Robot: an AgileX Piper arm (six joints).
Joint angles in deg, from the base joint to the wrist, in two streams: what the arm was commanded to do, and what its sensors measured. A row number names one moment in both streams.
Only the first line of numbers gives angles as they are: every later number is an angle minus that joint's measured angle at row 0.
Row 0, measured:
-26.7 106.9 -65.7 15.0 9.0 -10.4
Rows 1 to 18, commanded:
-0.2 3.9 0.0 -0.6 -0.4 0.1
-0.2 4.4 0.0 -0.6 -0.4 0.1
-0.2 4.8 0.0 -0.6 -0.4 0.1
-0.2 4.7 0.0 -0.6 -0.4 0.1
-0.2 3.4 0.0 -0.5 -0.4 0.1
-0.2 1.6 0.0 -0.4 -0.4 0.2
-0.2 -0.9 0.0 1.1 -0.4 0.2
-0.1 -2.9 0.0 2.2 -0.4 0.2
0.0 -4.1 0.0 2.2 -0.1 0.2
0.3 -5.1 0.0 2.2 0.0 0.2
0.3 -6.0 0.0 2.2 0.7 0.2
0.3 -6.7 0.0 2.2 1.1 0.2
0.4 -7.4 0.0 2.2 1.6 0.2
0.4 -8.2 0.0 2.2 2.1 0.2
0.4 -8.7 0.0 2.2 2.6 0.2
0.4 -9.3 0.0 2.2 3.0 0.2
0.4 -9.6 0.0 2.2 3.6 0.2
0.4 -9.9 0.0 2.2 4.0 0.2
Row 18, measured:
0.1 -8.0 -0.3 2.0 1.3 0.1
